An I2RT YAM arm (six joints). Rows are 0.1 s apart.
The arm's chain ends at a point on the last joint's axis. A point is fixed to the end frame.
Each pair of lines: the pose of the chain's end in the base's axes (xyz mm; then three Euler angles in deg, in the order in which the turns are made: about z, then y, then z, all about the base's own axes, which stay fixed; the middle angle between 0 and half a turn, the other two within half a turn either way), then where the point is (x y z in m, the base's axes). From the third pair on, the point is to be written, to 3 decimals.
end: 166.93, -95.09, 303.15, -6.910, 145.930, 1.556
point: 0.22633 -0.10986 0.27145
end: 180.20, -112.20, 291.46, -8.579, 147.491, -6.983
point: 0.23637 -0.13466 0.25841
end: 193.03, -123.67, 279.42, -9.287, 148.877, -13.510
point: 0.246 -0.152 0.245
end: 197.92, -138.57, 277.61, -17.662, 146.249, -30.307
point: 0.245 -0.178 0.247
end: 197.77, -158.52, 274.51, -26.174, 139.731, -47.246
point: 0.238 -0.210 0.252
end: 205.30, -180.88, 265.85, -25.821, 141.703, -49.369
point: 0.243 -0.233 0.241
